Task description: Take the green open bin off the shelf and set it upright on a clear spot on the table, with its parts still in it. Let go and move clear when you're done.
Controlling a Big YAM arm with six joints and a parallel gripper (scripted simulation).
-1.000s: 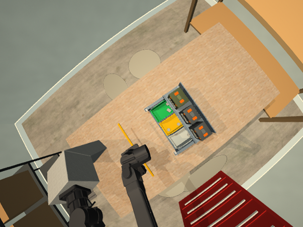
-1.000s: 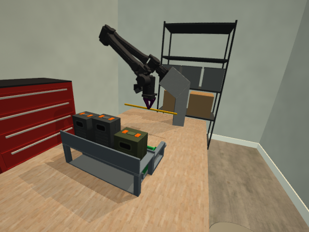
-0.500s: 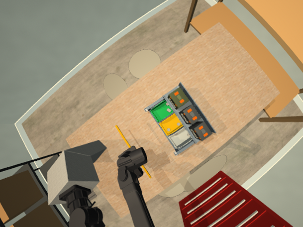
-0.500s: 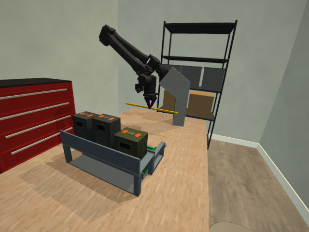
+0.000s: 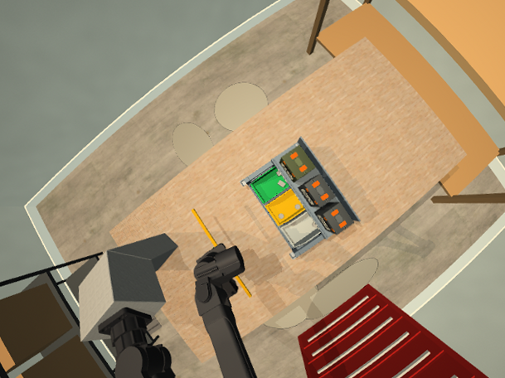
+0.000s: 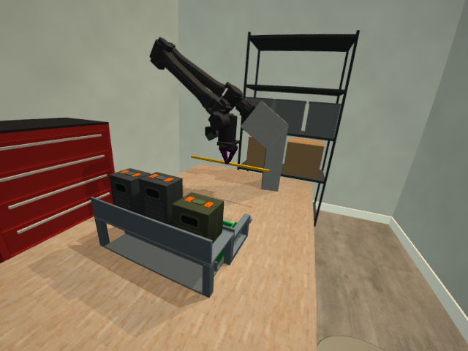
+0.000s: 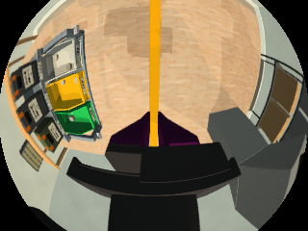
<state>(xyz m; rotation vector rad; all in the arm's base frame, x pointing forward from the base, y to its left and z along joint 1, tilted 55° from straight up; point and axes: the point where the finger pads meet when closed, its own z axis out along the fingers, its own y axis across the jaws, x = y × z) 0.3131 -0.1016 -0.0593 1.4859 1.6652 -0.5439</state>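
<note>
Now: the thin yellow bar 10 mm below my hand. Round my hand: green open bin: 310 mm ahead, 100 mm to the left, 140 mm below; then yellow bin: 310 mm ahead, 10 mm to the right, 140 mm below; then pale grey bin: 300 mm ahead, 130 mm to the right, 140 mm below.
</note>
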